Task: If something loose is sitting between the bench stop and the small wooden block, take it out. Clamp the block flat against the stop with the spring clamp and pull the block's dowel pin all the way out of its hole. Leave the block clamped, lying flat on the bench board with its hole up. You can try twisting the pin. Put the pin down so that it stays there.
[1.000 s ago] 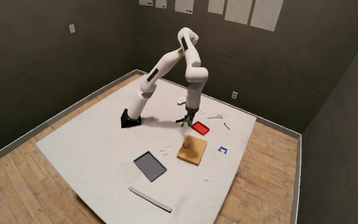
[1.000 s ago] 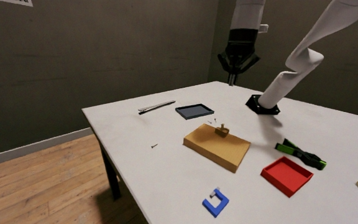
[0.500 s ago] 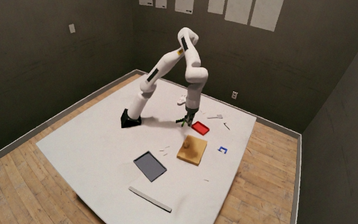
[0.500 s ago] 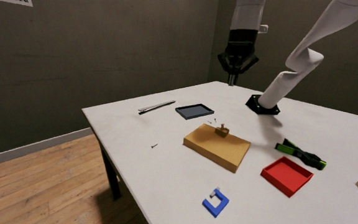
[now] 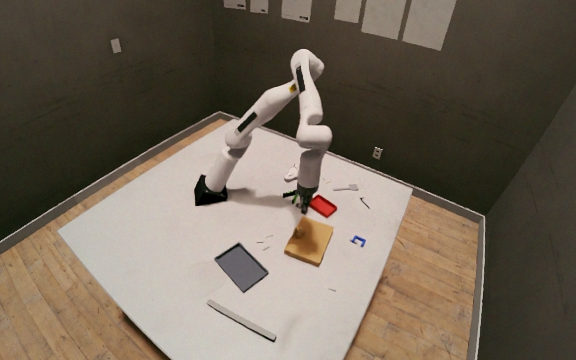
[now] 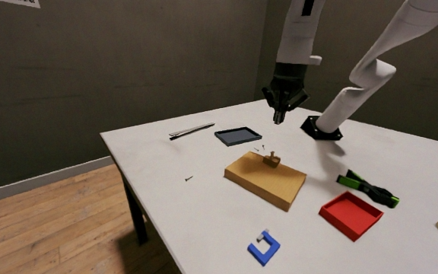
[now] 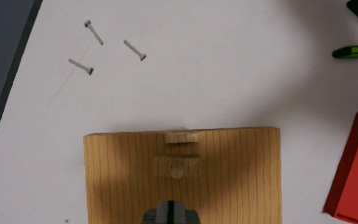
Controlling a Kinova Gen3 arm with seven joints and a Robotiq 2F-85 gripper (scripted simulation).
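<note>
Right now my hand is 140 mm above the dowel pin. From my hand the other things lie so: grey tray 70 mm behind, 260 mm to the right, 180 mm below; red tray 60 mm behind, 220 mm to the left, 190 mm below; small wooden block 150 mm below.
</note>
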